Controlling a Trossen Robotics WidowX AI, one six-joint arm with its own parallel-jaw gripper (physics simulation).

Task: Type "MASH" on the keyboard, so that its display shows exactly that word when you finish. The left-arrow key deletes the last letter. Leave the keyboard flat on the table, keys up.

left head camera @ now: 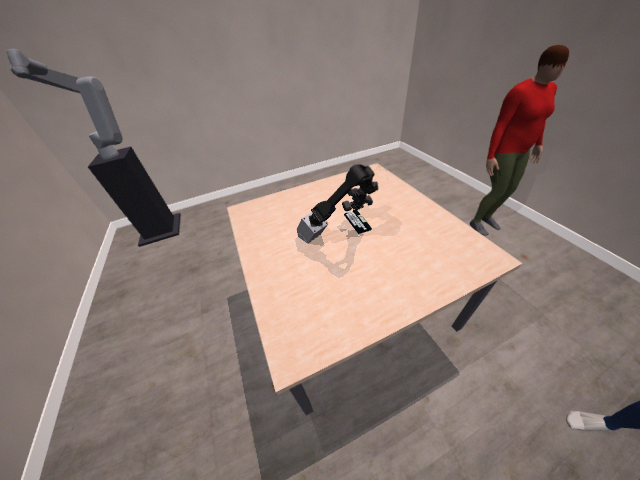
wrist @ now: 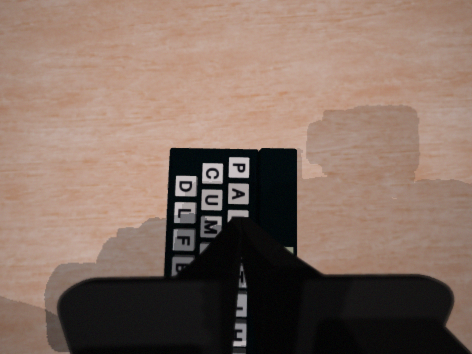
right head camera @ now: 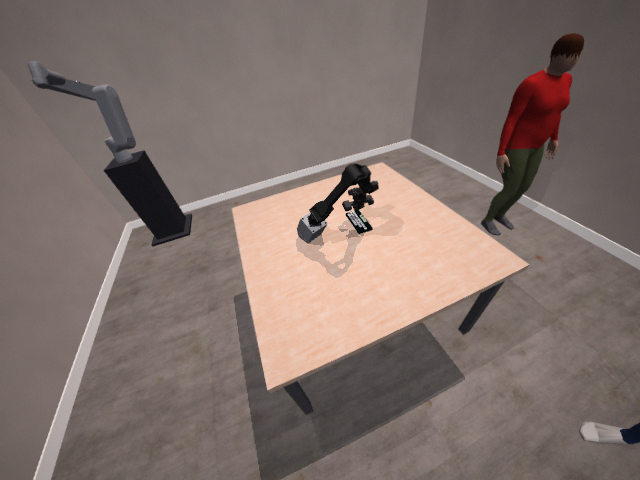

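Note:
The black keyboard [left head camera: 357,222] [right head camera: 359,222] [wrist: 278,195] lies flat on the table, white keys up. In the wrist view the P, A, C, U, M, D, L and F keys are readable, turned sideways; the B key is partly covered. A pale corner of the display [wrist: 289,250] shows right of the fingers; its text is hidden. My gripper [left head camera: 356,208] [right head camera: 357,208] [wrist: 240,224] is shut and empty, pointing down over the keyboard. In the wrist view its tips cover most of the key below A, right of M. Whether they touch it I cannot tell.
The wooden table [left head camera: 330,320] [right head camera: 330,315] bears my arm's grey base [left head camera: 311,228] [right head camera: 311,228], left of the keyboard. A grey arm on a black pedestal [left head camera: 135,196] [right head camera: 148,196] stands beyond the table at the left. A person in red [left head camera: 524,116] [right head camera: 537,111] stands beyond it at the right.

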